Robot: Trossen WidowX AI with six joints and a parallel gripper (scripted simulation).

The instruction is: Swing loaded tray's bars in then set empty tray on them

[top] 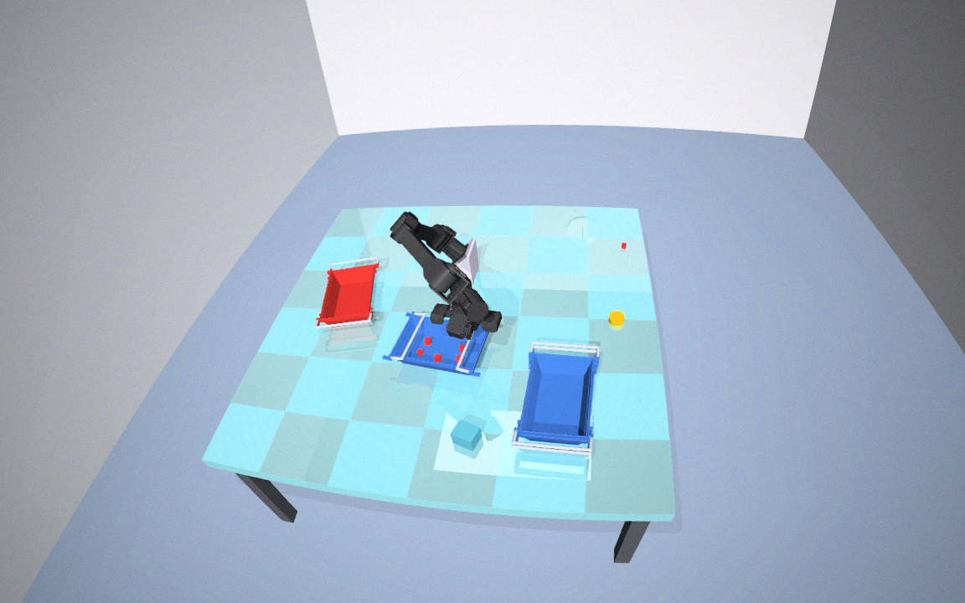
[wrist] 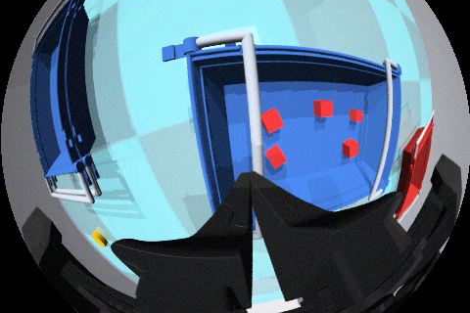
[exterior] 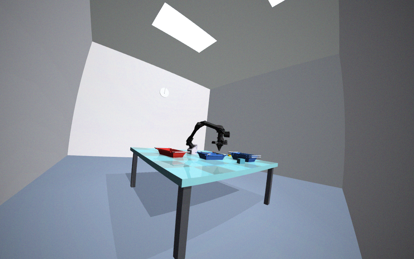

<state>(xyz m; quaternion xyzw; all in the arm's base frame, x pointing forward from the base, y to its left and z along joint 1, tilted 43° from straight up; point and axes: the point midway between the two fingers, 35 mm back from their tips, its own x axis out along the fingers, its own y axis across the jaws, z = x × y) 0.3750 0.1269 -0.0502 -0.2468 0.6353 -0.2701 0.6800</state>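
My gripper tip is 18 cm past the red tray, 48 cm to the left of it and 5 cm above it. The rest, counted from my gripper tip: yellow disc: 22 cm behind, 41 cm to the left, 8 cm below; then teal cube: 27 cm ahead, 5 cm to the left, 7 cm below; then small red block: 60 cm behind, 42 cm to the left, 8 cm below.
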